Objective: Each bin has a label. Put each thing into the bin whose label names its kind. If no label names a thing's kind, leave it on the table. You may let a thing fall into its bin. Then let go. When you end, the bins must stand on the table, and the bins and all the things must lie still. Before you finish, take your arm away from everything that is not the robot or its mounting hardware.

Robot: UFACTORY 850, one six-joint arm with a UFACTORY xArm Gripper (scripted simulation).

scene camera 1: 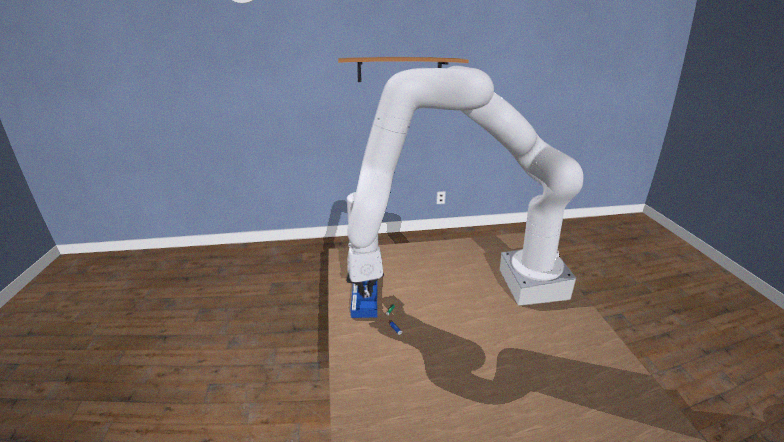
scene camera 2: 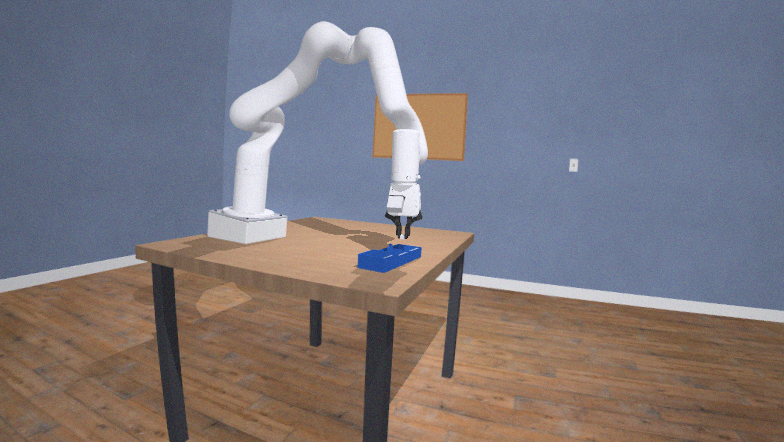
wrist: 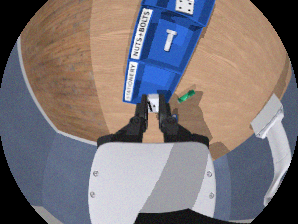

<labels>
my gripper: scene camera 1 366,294; scene camera 2; wrist
same spot on my gripper: (wrist: 133,132) = (scene camera 2: 408,219)
</labels>
